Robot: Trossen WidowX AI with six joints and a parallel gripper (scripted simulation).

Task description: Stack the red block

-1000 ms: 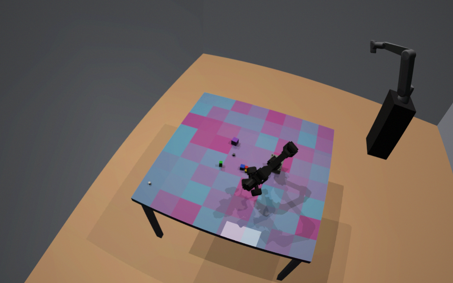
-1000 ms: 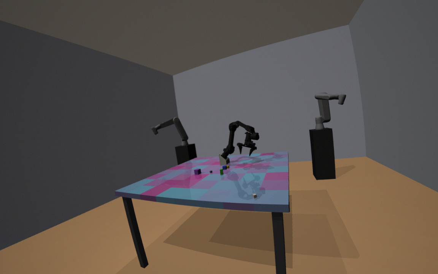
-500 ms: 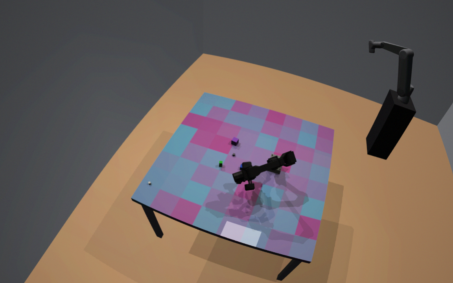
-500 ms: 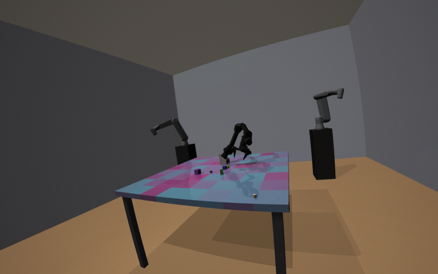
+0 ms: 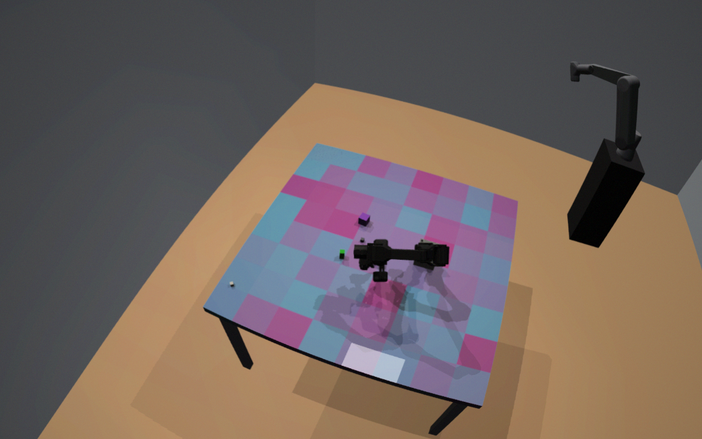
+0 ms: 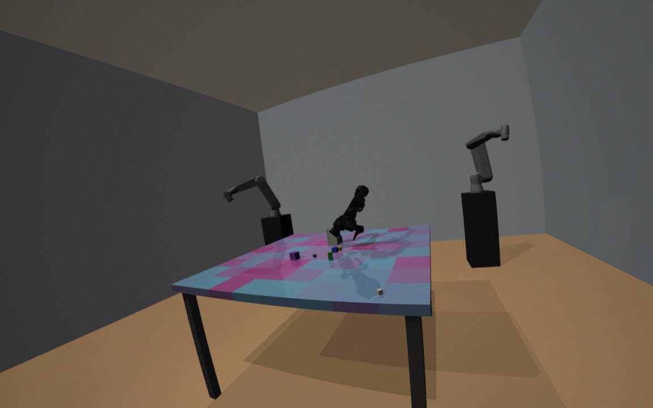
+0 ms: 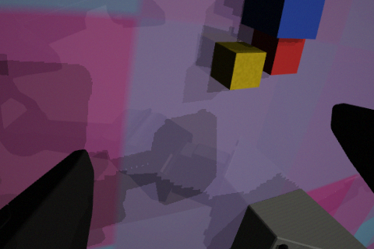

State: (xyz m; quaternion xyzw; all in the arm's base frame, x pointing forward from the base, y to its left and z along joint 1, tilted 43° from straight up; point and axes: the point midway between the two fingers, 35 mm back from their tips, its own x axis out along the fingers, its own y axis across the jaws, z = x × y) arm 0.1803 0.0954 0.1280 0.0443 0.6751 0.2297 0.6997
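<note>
Right now my gripper tip is 60 mm above the small yellow block, 50 mm to the left of it and 10 mm short of it. Also, from my gripper tip: tiny dark cube 170 mm to the right, 140 mm ahead, 60 mm below; then blue block 70 mm to the right, 50 mm below, 40 mm ahead; then red block 80 mm to the right, 60 mm below, 20 mm ahead.
</note>
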